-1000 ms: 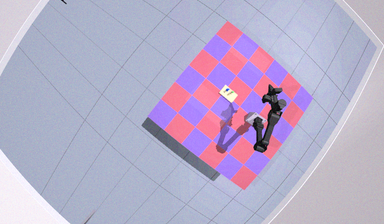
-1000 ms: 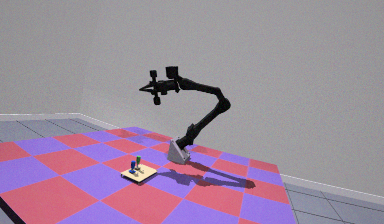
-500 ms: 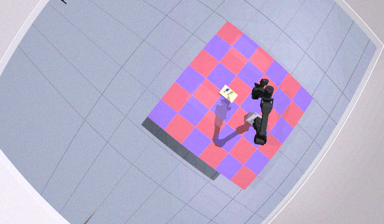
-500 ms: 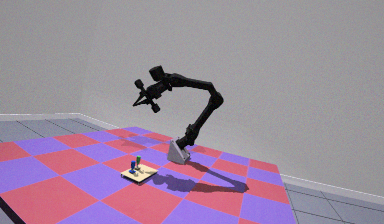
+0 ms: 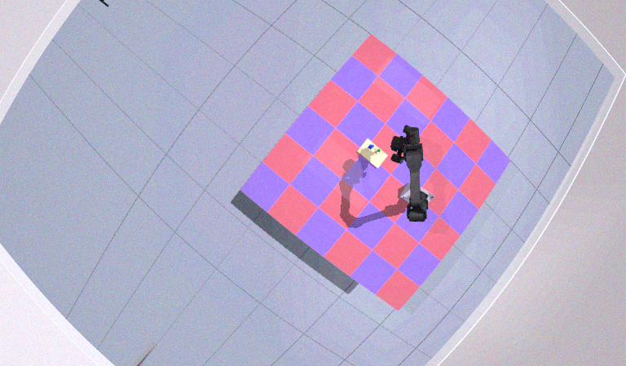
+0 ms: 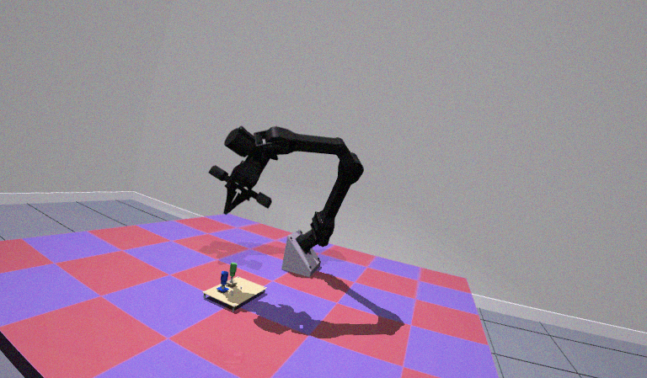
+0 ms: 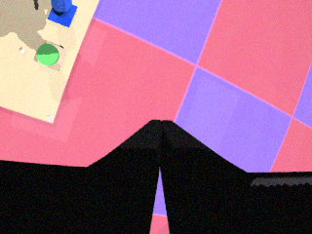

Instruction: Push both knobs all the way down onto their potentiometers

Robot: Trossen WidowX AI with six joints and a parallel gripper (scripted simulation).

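My gripper tip is now 20 mm short of the green knob, 60 mm to the right of it and 140 mm above it. Also, from my gripper tip: blue knob (70 mm ahead, 60 mm to the left, 150 mm below).
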